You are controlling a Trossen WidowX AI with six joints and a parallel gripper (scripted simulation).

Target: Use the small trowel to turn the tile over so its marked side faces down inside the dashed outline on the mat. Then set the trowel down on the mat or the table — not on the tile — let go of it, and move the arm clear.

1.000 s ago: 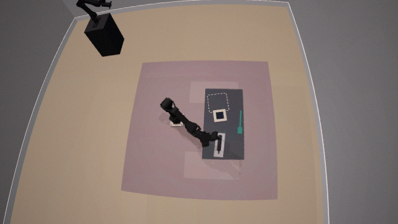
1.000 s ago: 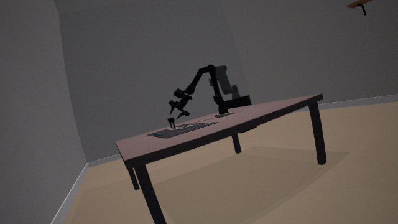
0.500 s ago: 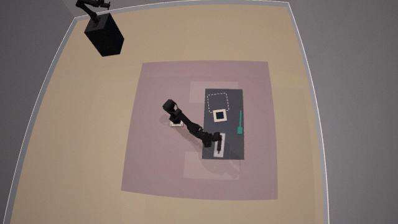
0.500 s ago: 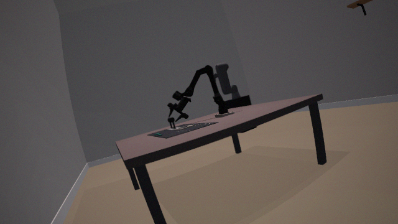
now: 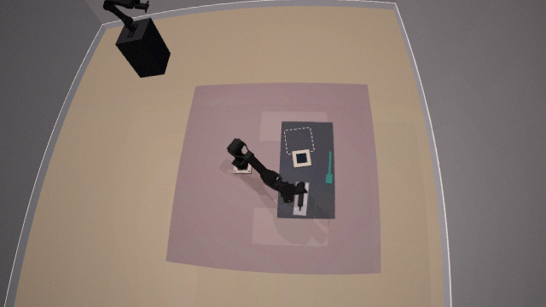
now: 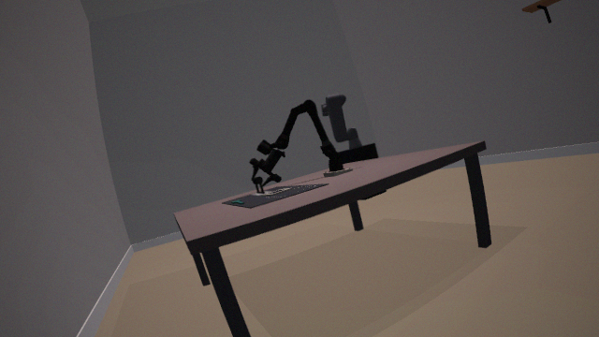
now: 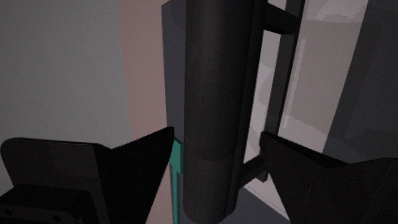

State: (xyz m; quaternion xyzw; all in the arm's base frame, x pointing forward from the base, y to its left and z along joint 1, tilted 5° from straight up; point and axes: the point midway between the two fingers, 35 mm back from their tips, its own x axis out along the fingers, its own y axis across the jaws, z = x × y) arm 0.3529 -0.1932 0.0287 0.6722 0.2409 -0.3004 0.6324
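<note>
Now: the dark mat 20 mm ahead of my gripper tip, 180 mm to the left of it and 80 mm below it. Also, from my gripper tip: tile 10 mm behind, 240 mm to the left, 50 mm below; teal long-handled tool 160 mm ahead, 150 mm to the left, 50 mm below.
</note>
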